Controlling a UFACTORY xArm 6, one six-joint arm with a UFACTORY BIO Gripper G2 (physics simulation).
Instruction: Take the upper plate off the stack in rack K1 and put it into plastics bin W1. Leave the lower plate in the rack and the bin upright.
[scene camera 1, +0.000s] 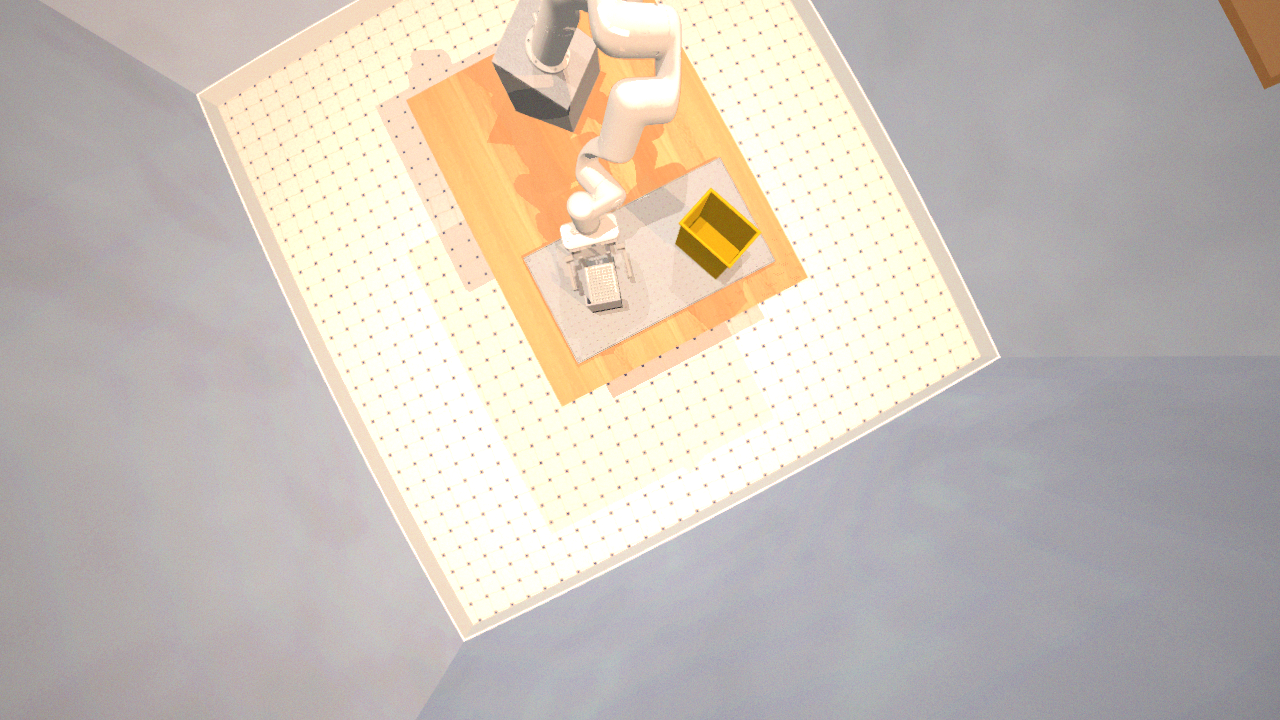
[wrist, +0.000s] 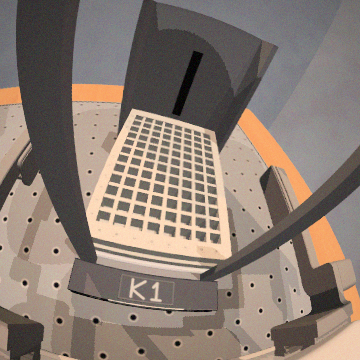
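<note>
Rack K1 (scene camera 1: 605, 307) (wrist: 100, 282) is dark, with a tall slotted back panel and two flared guides rising at its labelled front. A cream gridded upper plate (scene camera 1: 602, 279) (wrist: 165, 172) lies flat in it. The lower plate (wrist: 155, 266) shows as pale edge strips under it in the wrist view. My gripper (scene camera 1: 605, 285) (wrist: 150, 172) is open and empty, its fingers spread wide, one on each side of the rack and apart from the plates. Plastics bin W1 (scene camera 1: 702, 253), yellow, stands upright and open-topped to the right in the scene view; its visible inside is empty.
The rack and bin stand on a grey perforated board (scene camera 1: 648, 291) (wrist: 30, 235) on a wooden table (scene camera 1: 572, 383). The grey robot pedestal (scene camera 1: 537, 98) stands at the table's far end. The rack's tall back panel and flared guides rise above the plates between the fingers.
</note>
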